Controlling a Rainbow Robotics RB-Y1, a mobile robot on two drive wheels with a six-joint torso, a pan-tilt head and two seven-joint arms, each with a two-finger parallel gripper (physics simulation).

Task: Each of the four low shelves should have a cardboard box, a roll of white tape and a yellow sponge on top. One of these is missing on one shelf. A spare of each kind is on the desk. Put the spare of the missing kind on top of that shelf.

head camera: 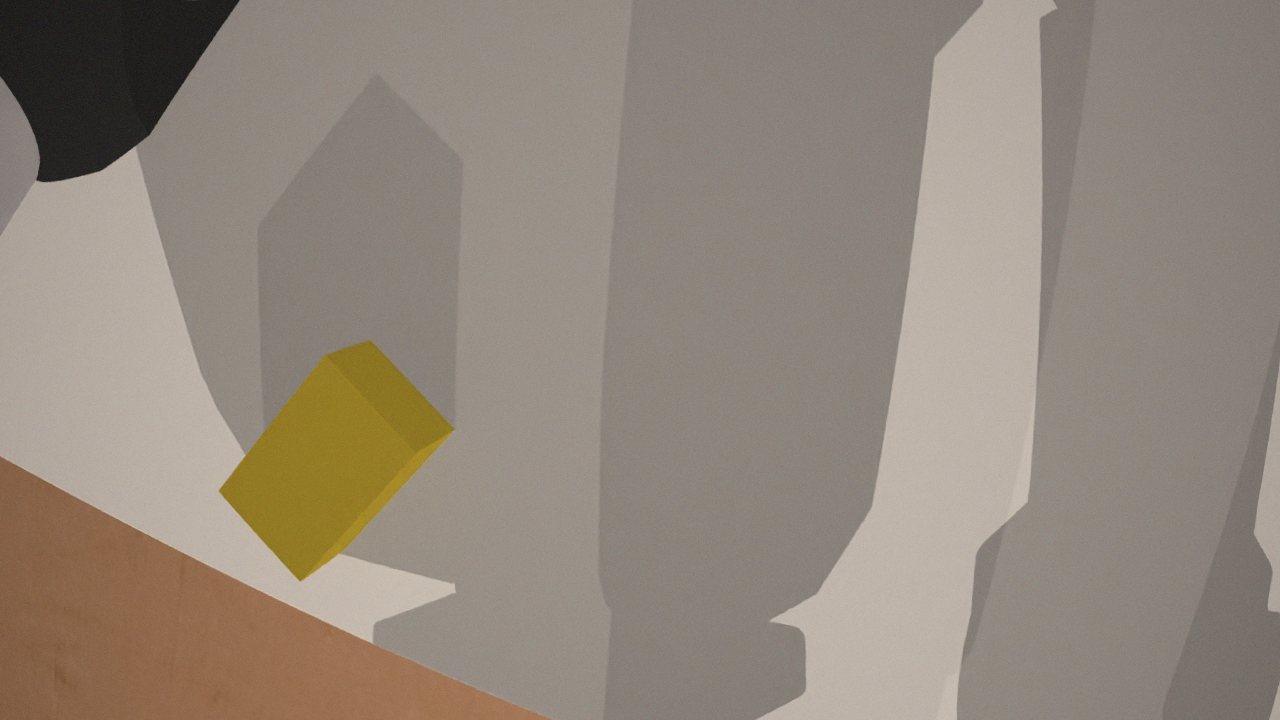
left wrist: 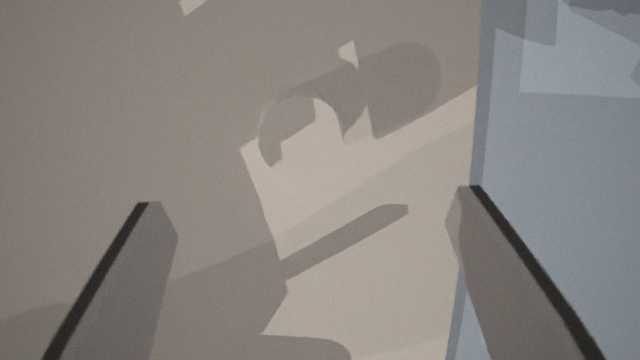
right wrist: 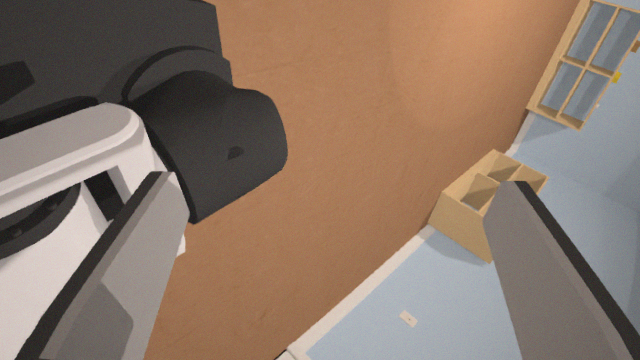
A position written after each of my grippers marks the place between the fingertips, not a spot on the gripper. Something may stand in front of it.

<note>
In view: my left gripper (left wrist: pixel 311 212), my right gripper (right wrist: pixel 336 197), a yellow sponge (head camera: pixel 356 430) and a white desk (head camera: pixel 792 359).
The white desk is seen too in the left wrist view (left wrist: pixel 110 110).
</note>
